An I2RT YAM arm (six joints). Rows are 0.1 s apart.
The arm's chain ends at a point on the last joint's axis. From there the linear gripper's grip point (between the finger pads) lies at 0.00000 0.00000 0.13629 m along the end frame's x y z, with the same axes.
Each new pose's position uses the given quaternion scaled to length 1; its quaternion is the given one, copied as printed.
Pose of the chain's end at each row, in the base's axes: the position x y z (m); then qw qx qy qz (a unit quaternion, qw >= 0):
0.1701 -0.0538 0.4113 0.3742 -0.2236 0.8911 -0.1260
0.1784 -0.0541 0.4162 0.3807 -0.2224 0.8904 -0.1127
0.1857 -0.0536 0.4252 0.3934 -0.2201 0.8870 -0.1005
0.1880 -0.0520 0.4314 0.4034 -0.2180 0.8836 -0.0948
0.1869 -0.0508 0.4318 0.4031 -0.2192 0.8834 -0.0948
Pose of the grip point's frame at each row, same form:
0.2687 -0.0616 0.3175 0.3742 -0.2236 0.8911 -0.1260
0.2776 -0.0584 0.3229 0.3807 -0.2224 0.8904 -0.1127
0.2868 -0.0543 0.3338 0.3934 -0.2201 0.8870 -0.1005
0.2908 -0.0509 0.3419 0.4034 -0.2180 0.8836 -0.0948
0.2896 -0.0495 0.3423 0.4031 -0.2192 0.8834 -0.0948

